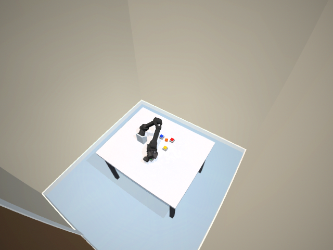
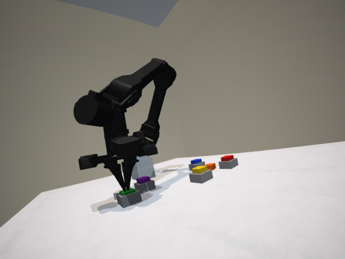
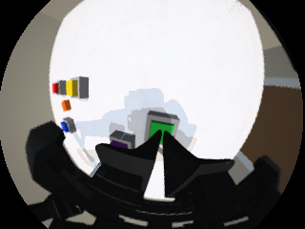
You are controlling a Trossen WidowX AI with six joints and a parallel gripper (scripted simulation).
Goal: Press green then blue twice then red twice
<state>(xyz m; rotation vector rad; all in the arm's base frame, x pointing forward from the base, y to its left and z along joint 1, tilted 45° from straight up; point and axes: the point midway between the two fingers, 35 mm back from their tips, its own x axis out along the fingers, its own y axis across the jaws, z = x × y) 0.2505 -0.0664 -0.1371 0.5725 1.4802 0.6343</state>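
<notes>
Right now my gripper tip is 10 mm above the green button. Also, from my gripper tip: orange block 10 mm behind, 310 mm to the left, 20 mm below; yellow button 50 mm ahead, 200 mm to the left; purple button 60 mm behind, 70 mm to the left.
</notes>
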